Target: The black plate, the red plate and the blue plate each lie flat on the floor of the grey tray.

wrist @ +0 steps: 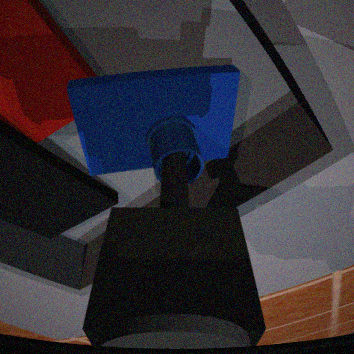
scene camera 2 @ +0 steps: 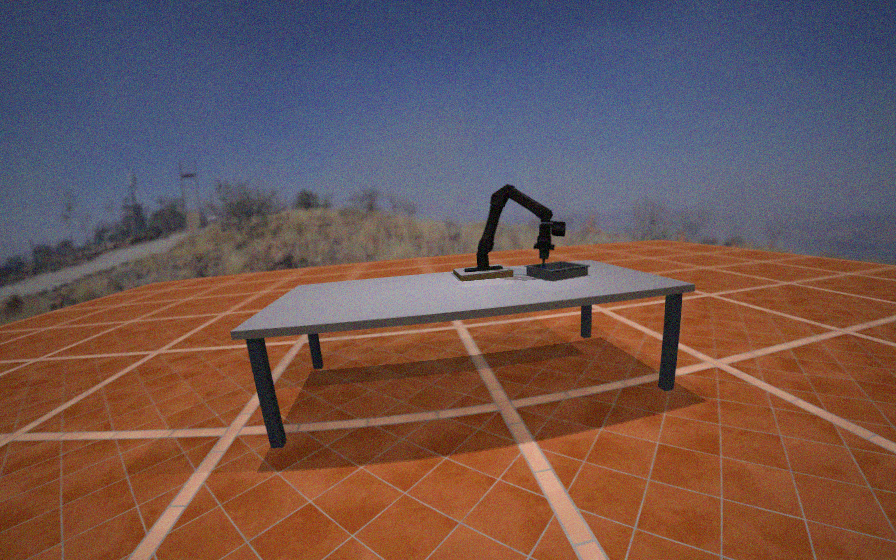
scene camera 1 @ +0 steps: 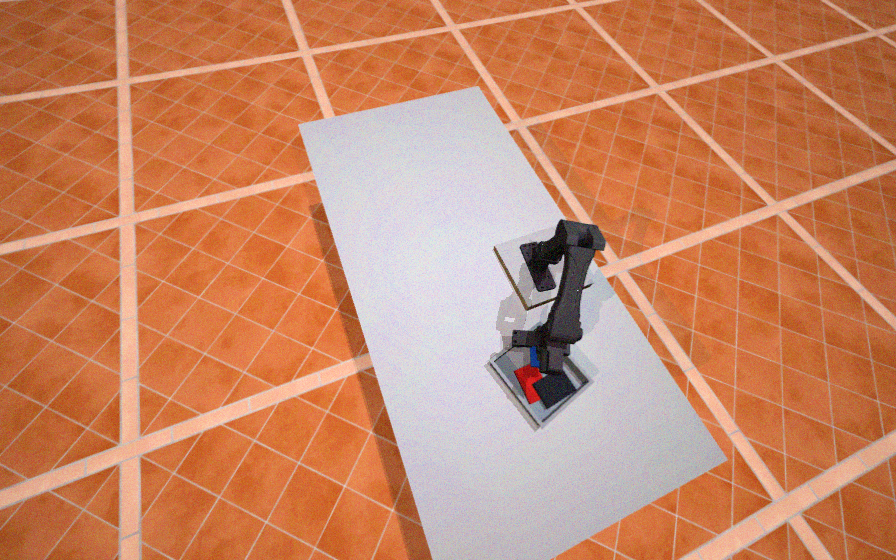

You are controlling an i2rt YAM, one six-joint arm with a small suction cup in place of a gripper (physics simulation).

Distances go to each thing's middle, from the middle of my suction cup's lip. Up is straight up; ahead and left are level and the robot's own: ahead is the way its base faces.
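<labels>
My suction cup is 10 mm short of the blue plate (wrist: 112, 113), 10 mm to the right of it and 10 mm above it. As for the grey tray (scene camera 1: 510, 359), it's 40 mm ahead of my suction cup and 60 mm to the left of it. The red plate (wrist: 45, 59) is 60 mm ahead of my suction cup, 80 mm to the left of it and 20 mm below it, while the black plate (wrist: 51, 195) is 110 mm to the left of my suction cup and 10 mm below it.
</labels>
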